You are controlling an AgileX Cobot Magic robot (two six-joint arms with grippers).
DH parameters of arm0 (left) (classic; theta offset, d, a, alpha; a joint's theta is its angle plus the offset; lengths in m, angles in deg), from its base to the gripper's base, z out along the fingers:
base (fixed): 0 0 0 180
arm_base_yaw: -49.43 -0.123 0 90
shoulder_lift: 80.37 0 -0.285 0
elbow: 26.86 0 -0.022 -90
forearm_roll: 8.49 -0.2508 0 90
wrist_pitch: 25.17 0 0.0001 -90
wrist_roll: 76.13 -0.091 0 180
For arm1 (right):
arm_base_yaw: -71.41 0.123 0 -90
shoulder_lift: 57.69 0 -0.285 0
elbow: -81.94 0 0.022 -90
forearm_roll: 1.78 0.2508 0 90
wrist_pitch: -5.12 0 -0.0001 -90
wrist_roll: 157.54 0.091 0 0
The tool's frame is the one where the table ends.
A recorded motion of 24 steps. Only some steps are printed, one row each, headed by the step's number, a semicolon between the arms.
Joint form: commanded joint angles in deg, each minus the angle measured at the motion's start. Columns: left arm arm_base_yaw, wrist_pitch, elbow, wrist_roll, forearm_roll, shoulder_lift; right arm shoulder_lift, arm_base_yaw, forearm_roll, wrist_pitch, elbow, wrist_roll.
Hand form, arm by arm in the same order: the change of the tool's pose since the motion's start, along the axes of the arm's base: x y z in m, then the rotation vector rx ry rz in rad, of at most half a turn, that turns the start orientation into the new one. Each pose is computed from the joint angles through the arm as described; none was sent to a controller.
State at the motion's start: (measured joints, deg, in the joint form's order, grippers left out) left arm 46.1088 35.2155 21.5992 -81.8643 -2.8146 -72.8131; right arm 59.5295 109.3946 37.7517 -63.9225 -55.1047 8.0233
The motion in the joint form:
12: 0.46 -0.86 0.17 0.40 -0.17 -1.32; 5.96 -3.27 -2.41 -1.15 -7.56 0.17
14: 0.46 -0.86 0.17 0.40 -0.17 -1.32; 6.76 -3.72 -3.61 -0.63 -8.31 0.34
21: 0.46 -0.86 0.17 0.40 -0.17 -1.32; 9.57 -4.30 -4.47 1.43 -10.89 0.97
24: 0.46 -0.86 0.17 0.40 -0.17 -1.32; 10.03 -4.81 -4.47 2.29 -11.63 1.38
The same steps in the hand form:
12: -0.0027 0.0002 0.0002 -0.0028 -0.0346 -0.0022; 0.0346 0.0054 -0.0072 0.0075 -0.0508 -0.0223
14: -0.0027 0.0002 0.0002 -0.0028 -0.0346 -0.0022; 0.0383 0.0066 -0.0100 0.0040 -0.0455 -0.0087
21: -0.0027 0.0002 0.0002 -0.0028 -0.0346 -0.0022; 0.0484 0.0111 -0.0218 0.0081 -0.0098 0.0018
24: -0.0027 0.0002 0.0002 -0.0028 -0.0346 -0.0022; 0.0521 0.0101 -0.0236 0.0178 0.0009 -0.0046

